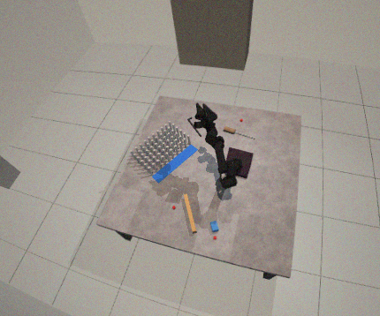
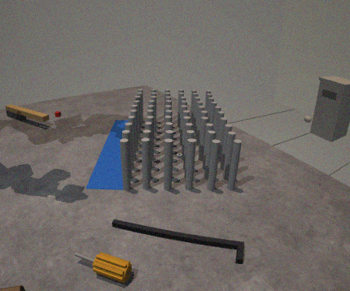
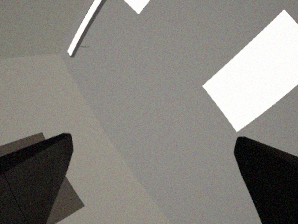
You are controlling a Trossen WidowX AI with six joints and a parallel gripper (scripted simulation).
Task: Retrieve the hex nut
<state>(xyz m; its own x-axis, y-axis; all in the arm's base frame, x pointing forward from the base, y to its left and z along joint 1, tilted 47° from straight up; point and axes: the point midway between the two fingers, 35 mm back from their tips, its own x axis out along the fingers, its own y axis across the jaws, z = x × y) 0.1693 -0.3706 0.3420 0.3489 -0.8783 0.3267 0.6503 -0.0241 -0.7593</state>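
Now: gripper tip 23 cm past the brown-handled tool, 30 cm to the left of it and 58 cm above it. Round my gripper tip: blue taped strip (22 cm ahead, 6 cm to the left, 60 cm below); blue block (18 cm behind, 48 cm to the left, 58 cm below); screwdriver (4 cm ahead, 32 cm to the right, 58 cm below).
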